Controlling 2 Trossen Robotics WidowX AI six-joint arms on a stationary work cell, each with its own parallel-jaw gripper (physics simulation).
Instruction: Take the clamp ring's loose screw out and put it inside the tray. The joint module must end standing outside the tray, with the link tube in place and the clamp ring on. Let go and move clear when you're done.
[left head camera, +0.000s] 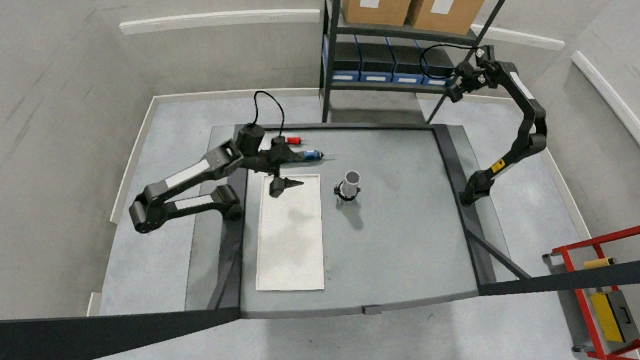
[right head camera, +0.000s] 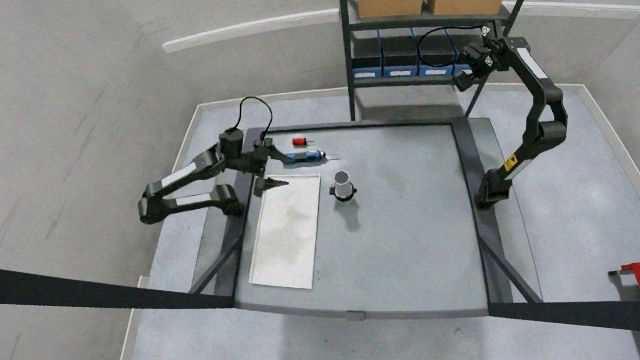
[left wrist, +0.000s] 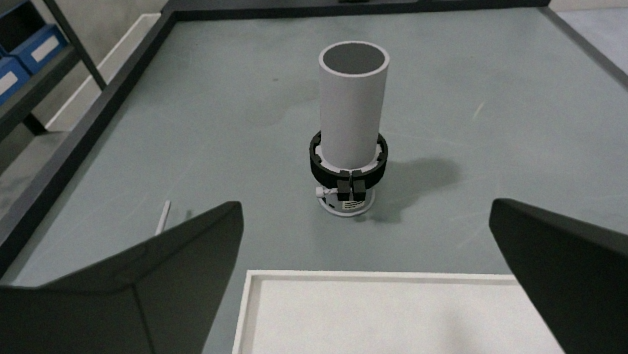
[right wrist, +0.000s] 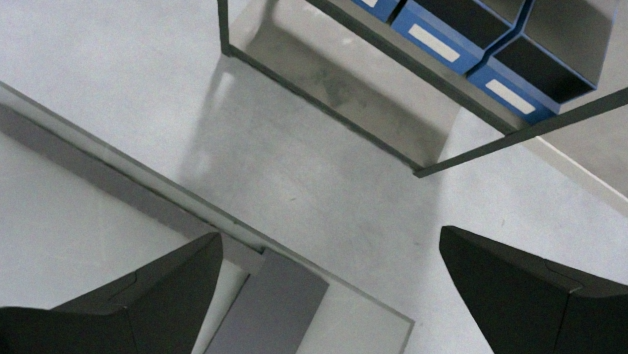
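Where they show: left gripper, between the fingertips: (left head camera: 303, 171) (right head camera: 290, 171) (left wrist: 363, 212); right gripper, between the fingertips: (right wrist: 331, 240); left arm's base, origin of its link: (left head camera: 232, 211) (right head camera: 236, 209); right arm's base, origin of its link: (left head camera: 466, 198) (right head camera: 484, 201).
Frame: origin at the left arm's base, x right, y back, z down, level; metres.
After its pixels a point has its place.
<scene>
The grey link tube (left head camera: 352, 181) {x -0.038, y -0.419, z -0.141 m} (right head camera: 342, 184) {x -0.028, y -0.424, z -0.140 m} (left wrist: 352, 115) {x -0.053, y -0.396, z -0.109 m} stands upright in the joint module (left wrist: 353, 204) {x -0.047, y -0.393, z 0.000 m}, on the table to the right of the tray (left head camera: 290, 260) {x 0.176, y -0.209, z 0.015 m} (right head camera: 285, 255) {x 0.167, y -0.216, z 0.015 m} (left wrist: 380, 275) {x -0.029, y -0.320, z 0.003 m} in the head views. The black clamp ring (left wrist: 327, 177) {x -0.072, y -0.390, z -0.045 m} sits around the tube's foot. A light screw (left wrist: 322, 192) {x -0.077, y -0.375, z -0.043 m} sticks out left of the ring's lugs in the left wrist view. My left gripper (left head camera: 303, 170) {x -0.062, y -0.264, z -0.172 m} (right head camera: 290, 172) {x -0.062, y -0.264, z -0.172 m} (left wrist: 363, 212) {x -0.062, y -0.264, z -0.172 m} is open and empty above the tray's far end, facing the module. My right gripper (left head camera: 452, 89) {x -0.409, y -0.885, z -0.207 m} (right head camera: 462, 80) {x -0.409, y -0.885, z -0.207 m} (right wrist: 331, 240) {x -0.409, y -0.885, z -0.207 m} is open and empty, raised beyond the table's far right.
A blue screwdriver (left head camera: 312, 155) {x -0.218, y -0.302, z -0.018 m} (right head camera: 307, 156) {x -0.216, y -0.276, z -0.018 m} lies behind the tray, partly under the left gripper; its shaft (left wrist: 162, 217) {x -0.234, y -0.378, z -0.004 m} shows in the left wrist view. A small red screwdriver (left head camera: 293, 140) {x -0.302, y -0.227, z -0.007 m} (right head camera: 299, 142) {x -0.298, y -0.232, z -0.003 m} lies behind it. A shelf rack (left head camera: 327, 75) stands beyond the table.
</scene>
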